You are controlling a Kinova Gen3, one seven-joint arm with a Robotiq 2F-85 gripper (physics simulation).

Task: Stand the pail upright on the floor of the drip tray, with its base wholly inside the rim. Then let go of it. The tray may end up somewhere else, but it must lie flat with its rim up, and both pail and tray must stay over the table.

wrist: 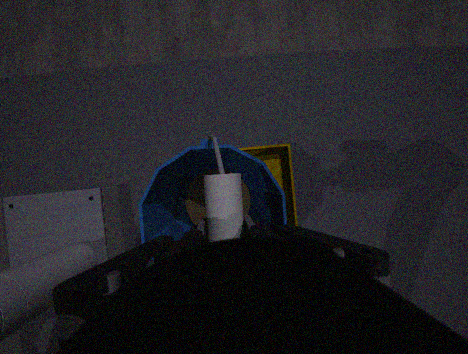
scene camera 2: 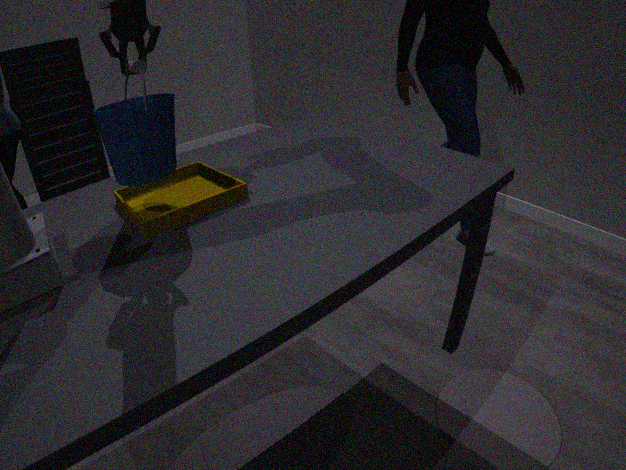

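Pixels of known places: gripper, fingertip midpoint: (wrist: 225, 227) (scene camera 2: 134, 74); arm's base at its link origin: (wrist: 78, 262) (scene camera 2: 15, 251).
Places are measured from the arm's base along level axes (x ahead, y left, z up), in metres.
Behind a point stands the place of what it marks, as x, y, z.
A blue pail (scene camera 2: 141, 144) @[0.310, -0.010, 0.105] (wrist: 162, 220) @[0.259, 0.071, 0.137] hangs roughly upright from its thin handle. My gripper (scene camera 2: 133, 68) @[0.355, 0.069, 0.245] (wrist: 225, 227) @[0.355, 0.069, 0.245] is shut on the white grip of that handle, above the pail's mouth. The yellow drip tray (scene camera 2: 196, 212) @[0.372, -0.082, -0.057] (wrist: 274, 170) @[0.494, 0.100, -0.064] lies flat on the table, rim up. In the scene view the pail's base overlaps the tray's left rear rim, and a dark round shadow lies on the tray floor near its front left. In the wrist view the pail hides most of the tray; its top right corner and right side show. The exact gap between base and tray cannot be told.
The grey table (scene camera 2: 283, 263) @[0.364, -0.352, -0.068] (wrist: 350, 100) @[0.745, 0.239, -0.068] extends to the right of the tray. A pale robot base plate (scene camera 2: 37, 230) @[0.057, 0.047, 0.002] (wrist: 55, 215) @[-0.027, 0.115, -0.004] is at the left. Beyond the table are a dark slatted panel (scene camera 2: 58, 121) and a standing person (scene camera 2: 452, 75).
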